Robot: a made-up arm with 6 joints.
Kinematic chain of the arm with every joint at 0, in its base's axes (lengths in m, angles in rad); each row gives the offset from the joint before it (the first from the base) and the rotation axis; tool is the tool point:
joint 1: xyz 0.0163 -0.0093 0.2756 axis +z
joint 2: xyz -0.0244 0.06 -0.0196 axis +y
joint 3: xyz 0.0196 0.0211 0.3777 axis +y
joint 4: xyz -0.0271 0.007 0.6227 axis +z
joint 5: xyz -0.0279 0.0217 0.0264 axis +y
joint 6: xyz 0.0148 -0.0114 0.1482 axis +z
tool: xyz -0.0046 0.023 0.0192
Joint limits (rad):
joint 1: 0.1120..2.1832
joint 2: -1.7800..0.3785
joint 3: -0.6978..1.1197
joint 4: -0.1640..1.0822
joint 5: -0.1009..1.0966
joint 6: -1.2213..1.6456
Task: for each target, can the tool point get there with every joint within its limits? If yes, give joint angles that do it. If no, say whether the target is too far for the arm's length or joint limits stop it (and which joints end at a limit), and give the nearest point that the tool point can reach.
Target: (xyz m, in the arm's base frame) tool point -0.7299 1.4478 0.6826
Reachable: no: too far | nearest point -0.4188 0.8404 0.6937 | short by 0.683 m
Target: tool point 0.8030 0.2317 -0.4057
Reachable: no: joint limits stop it (at a limit: joint 2, joint 3, joint 4, joint 5, joint 6) | nearest point 0.8183 0.2364 0.5387 | short by 0.945 m
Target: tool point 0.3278 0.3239 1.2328
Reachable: yes | joints 0.5541 -0.1028 0.6980 -0.0238 0.7200 -0.0562
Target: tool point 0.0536 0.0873 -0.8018
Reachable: no: joint limits stop it (at a limit: joint 1, joint 2, joint 3, joint 5) | nearest point -0.8236 -0.0149 -0.4958 | short by 0.935 m
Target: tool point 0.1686 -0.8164 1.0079
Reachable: yes | joints 1.9483 -1.2260 0.5114 0.3722 0.8180 -0.9164
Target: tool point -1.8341 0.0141 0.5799
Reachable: no: too far | nearest point -1.1930 -0.0187 0.4667 | short by 0.652 m
